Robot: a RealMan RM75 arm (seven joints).
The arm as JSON. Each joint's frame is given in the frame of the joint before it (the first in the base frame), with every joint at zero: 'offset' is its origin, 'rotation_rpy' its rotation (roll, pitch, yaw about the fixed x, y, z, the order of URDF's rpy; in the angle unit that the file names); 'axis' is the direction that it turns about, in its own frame. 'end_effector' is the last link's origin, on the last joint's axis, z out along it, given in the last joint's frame.
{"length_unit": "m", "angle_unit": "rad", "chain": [
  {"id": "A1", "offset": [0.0, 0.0, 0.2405], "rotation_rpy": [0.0, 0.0, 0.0], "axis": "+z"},
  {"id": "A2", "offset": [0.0, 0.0, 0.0], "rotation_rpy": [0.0, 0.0, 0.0], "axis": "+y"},
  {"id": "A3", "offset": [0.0, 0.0, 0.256], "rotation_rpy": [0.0, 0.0, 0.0], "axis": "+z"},
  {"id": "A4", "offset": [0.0, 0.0, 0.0], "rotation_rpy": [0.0, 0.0, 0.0], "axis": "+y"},
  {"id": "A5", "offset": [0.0, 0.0, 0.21], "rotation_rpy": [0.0, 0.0, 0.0], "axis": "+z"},
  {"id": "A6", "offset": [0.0, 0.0, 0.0], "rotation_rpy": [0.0, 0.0, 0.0], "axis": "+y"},
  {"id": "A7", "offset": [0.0, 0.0, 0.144], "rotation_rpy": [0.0, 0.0, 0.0], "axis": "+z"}
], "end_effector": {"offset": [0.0, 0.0, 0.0], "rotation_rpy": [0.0, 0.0, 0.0]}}
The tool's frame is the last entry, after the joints.
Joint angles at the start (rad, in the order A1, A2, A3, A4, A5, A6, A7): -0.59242 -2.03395 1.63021 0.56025 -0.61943 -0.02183 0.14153
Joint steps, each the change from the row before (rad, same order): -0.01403 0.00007 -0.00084 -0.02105 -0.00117 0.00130 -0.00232; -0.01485 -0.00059 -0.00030 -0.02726 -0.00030 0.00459 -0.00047; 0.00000 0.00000 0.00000 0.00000 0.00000 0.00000 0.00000; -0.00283 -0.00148 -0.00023 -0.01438 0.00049 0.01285 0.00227; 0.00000 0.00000 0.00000 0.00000 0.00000 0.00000 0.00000; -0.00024 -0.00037 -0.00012 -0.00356 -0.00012 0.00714 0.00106; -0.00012 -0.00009 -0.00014 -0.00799 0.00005 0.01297 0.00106; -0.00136 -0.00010 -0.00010 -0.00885 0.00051 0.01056 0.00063; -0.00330 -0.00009 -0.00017 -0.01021 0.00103 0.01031 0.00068; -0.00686 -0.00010 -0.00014 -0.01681 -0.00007 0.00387 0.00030; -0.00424 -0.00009 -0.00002 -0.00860 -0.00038 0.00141 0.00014; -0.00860 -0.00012 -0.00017 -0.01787 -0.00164 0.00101 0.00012; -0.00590 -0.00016 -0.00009 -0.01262 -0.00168 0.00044 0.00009; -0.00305 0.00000 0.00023 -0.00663 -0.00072 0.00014 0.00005; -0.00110 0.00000 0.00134 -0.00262 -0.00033 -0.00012 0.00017; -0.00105 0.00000 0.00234 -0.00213 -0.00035 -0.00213 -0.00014
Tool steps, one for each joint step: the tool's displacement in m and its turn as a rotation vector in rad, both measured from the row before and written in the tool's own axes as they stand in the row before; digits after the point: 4 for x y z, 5 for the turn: -0.0003 0.0003 0.0017 0.00229 -0.00728 0.00149; -0.0016 -0.0001 0.0017 0.00453 -0.00924 0.00470; 0.0000 0.0000 0.0000 0.00000 0.00000 0.00000; -0.0018 -0.0011 0.0003 0.00576 0.00152 0.00297; 0.0000 0.0000 0.0000 0.00000 0.00000 0.00000; -0.0001 -0.0005 0.0000 0.00227 0.00398 0.00076; -0.0006 -0.0015 0.0000 0.00544 0.00583 0.00104; -0.0007 -0.0012 0.0001 0.00476 0.00355 0.00167; -0.0003 -0.0009 0.0003 0.00426 0.00352 0.00304; -0.0017 -0.0009 0.0007 0.00437 -0.00615 0.00319; -0.0007 -0.0002 0.0004 0.00172 -0.00320 0.00161; -0.0017 -0.0005 0.0008 0.00361 -0.00863 0.00218; -0.0013 -0.0004 0.0005 0.00259 -0.00651 0.00097; -0.0007 -0.0002 0.0003 0.00134 -0.00355 0.00094; -0.0004 0.0000 0.0001 0.00008 -0.00187 0.00157; -0.0006 0.0003 0.0001 -0.00078 -0.00363 0.00211
